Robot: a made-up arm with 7 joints. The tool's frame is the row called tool.
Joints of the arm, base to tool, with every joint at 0 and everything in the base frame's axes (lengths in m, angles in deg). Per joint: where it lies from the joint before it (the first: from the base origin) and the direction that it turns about. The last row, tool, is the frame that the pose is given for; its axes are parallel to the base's.
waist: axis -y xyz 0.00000 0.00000 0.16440
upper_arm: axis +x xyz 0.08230 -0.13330 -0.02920
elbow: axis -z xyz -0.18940 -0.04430 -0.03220
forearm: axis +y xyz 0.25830 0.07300 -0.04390
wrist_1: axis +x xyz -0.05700 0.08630 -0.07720
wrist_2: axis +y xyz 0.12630 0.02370 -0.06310
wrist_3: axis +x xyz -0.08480 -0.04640 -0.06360
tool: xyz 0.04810 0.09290 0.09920
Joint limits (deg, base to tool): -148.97..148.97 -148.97..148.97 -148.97..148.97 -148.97..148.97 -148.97..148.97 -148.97..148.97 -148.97..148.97
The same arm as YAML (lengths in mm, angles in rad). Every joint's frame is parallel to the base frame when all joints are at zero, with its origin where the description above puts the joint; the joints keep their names.
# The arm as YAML. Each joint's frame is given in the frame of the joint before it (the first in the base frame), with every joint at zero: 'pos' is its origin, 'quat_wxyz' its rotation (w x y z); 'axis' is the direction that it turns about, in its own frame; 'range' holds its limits. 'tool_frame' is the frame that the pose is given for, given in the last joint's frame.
length_unit: mm
angle_unit: rad
joints:
  - joint: waist
    pos: [0.0, 0.0, 164.4]
    quat_wxyz: [1.0, 0.0, 0.0, 0.0]
    axis: "-y"
    range: [-2.6, 2.6]
  - joint: upper_arm
    pos: [82.3, -133.3, -29.2]
    quat_wxyz: [1.0, 0.0, 0.0, 0.0]
    axis: "+x"
    range: [-2.6, 2.6]
  - joint: elbow
    pos: [-189.4, -44.3, -32.2]
    quat_wxyz: [1.0, 0.0, 0.0, 0.0]
    axis: "-z"
    range: [-2.6, 2.6]
  - joint: forearm
    pos: [258.3, 73.0, -43.9]
    quat_wxyz: [1.0, 0.0, 0.0, 0.0]
    axis: "+y"
    range: [-2.6, 2.6]
  - joint: wrist_1
    pos: [-57.0, 86.3, -77.2]
    quat_wxyz: [1.0, 0.0, 0.0, 0.0]
    axis: "+x"
    range: [-2.6, 2.6]
  - joint: wrist_2
    pos: [126.3, 23.7, -63.1]
    quat_wxyz: [1.0, 0.0, 0.0, 0.0]
    axis: "+y"
    range: [-2.6, 2.6]
  - joint: wrist_3
    pos: [-84.8, -46.4, -63.6]
    quat_wxyz: [1.0, 0.0, 0.0, 0.0]
    axis: "+x"
    range: [-2.6, 2.6]
tool_frame:
  pos: [48.1, 92.9, 99.2]
  quat_wxyz: [1.0, 0.0, 0.0, 0.0]

